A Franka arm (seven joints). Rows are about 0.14 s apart.
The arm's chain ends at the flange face. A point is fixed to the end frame.
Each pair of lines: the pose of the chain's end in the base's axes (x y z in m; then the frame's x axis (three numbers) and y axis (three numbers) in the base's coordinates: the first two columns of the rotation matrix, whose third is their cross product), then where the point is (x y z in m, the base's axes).
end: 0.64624, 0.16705, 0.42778, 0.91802, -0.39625, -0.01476, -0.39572, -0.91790, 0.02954
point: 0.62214 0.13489 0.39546
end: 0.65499, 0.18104, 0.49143, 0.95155, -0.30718, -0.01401, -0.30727, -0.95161, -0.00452
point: 0.63441 0.14781 0.45779
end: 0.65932, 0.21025, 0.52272, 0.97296, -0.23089, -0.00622, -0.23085, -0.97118, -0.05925
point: 0.64212 0.17729 0.48698
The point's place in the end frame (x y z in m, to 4 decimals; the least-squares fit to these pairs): -0.0089 0.0381 0.0336
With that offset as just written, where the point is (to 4 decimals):
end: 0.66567, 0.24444, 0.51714, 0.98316, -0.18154, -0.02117, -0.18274, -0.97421, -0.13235
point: 0.6501 0.2134 0.4790
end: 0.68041, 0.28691, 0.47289, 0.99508, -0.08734, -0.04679, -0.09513, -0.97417, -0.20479
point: 0.6670 0.2576 0.4327
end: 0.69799, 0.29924, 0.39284, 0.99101, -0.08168, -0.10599, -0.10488, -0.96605, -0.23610
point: 0.6824 0.2714 0.3523
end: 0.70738, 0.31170, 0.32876, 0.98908, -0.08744, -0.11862, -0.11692, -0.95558, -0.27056
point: 0.6911 0.2855 0.2874
